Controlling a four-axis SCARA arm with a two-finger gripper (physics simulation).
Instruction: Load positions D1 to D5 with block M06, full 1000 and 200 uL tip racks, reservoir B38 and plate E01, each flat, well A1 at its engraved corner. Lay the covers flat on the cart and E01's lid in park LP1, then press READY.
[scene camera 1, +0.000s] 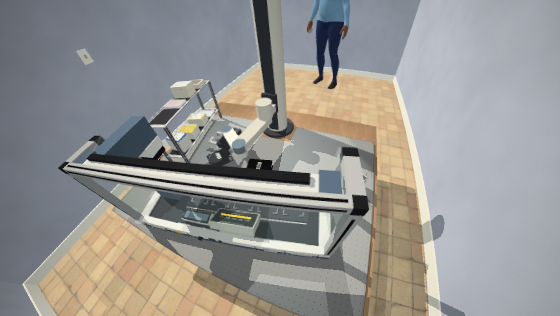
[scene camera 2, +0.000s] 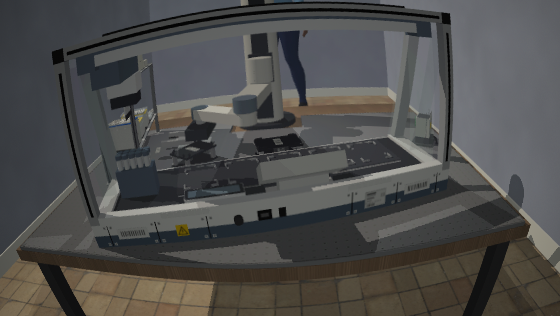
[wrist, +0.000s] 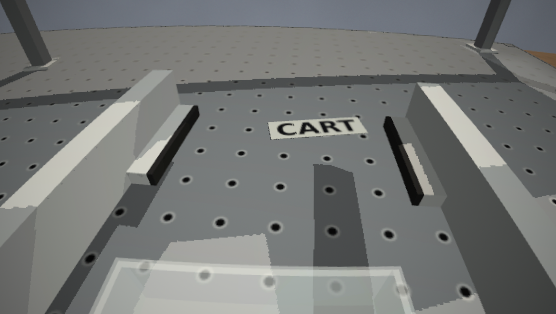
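Note:
My gripper (wrist: 290, 97) is open and empty, its two black-padded fingers well apart above the perforated table. A clear cover (wrist: 257, 271) shows at the bottom of the wrist view, nearer than the pads; its near part is cut off. Beyond it a CART label (wrist: 317, 128) lies on the surface between the fingers. Yellow-topped racks (scene camera 1: 187, 131) and a blue-edged rack (scene camera 1: 176, 138) stand on the lower shelf; their markings are too small to read. The dark deck (scene camera 1: 290, 232) lies inside the frame. M06, B38, E01, LP1 and READY cannot be told apart.
The shelf unit (scene camera 1: 213, 100) carries a white box (scene camera 1: 181, 90) and a black flat item (scene camera 1: 163, 116) on top. Black fixtures (scene camera 1: 260, 164) (scene camera 2: 278, 142) stand behind the deck. The machine's upper beam (scene camera 1: 200, 179) crosses above it. A blue tube holder (scene camera 2: 137, 177) stands at left. A person (scene camera 1: 332, 30) stands behind.

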